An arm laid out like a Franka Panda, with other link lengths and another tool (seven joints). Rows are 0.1 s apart.
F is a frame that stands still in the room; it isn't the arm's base.
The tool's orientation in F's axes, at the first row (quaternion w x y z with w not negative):
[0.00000, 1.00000, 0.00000, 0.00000]
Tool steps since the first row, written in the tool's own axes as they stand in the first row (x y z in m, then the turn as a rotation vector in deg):
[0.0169, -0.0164, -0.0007, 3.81, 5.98, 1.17]
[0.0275, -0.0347, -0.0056, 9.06, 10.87, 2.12]
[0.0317, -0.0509, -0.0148, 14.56, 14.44, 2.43]
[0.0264, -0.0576, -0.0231, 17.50, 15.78, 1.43]
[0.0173, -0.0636, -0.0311, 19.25, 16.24, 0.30]
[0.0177, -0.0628, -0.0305, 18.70, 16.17, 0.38]
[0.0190, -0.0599, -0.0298, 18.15, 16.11, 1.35]
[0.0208, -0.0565, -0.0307, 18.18, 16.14, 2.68]
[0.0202, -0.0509, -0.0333, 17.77, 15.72, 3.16]
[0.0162, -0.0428, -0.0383, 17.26, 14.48, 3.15]
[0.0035, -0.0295, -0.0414, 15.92, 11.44, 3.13]
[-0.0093, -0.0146, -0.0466, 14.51, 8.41, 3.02]
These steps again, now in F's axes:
[0.0169, 0.0164, 0.0007, 3.81, -5.98, -1.17]
[0.0275, 0.0347, 0.0056, 9.06, -10.87, -2.12]
[0.0317, 0.0509, 0.0148, 14.56, -14.44, -2.43]
[0.0264, 0.0576, 0.0231, 17.50, -15.78, -1.43]
[0.0173, 0.0636, 0.0311, 19.25, -16.24, -0.30]
[0.0177, 0.0628, 0.0305, 18.70, -16.17, -0.38]
[0.0190, 0.0599, 0.0298, 18.15, -16.11, -1.35]
[0.0208, 0.0565, 0.0307, 18.18, -16.14, -2.68]
[0.0202, 0.0509, 0.0333, 17.77, -15.72, -3.16]
[0.0162, 0.0428, 0.0383, 17.26, -14.48, -3.15]
[0.0035, 0.0295, 0.0414, 15.92, -11.44, -3.13]
[-0.0093, 0.0146, 0.0466, 14.51, -8.41, -3.02]

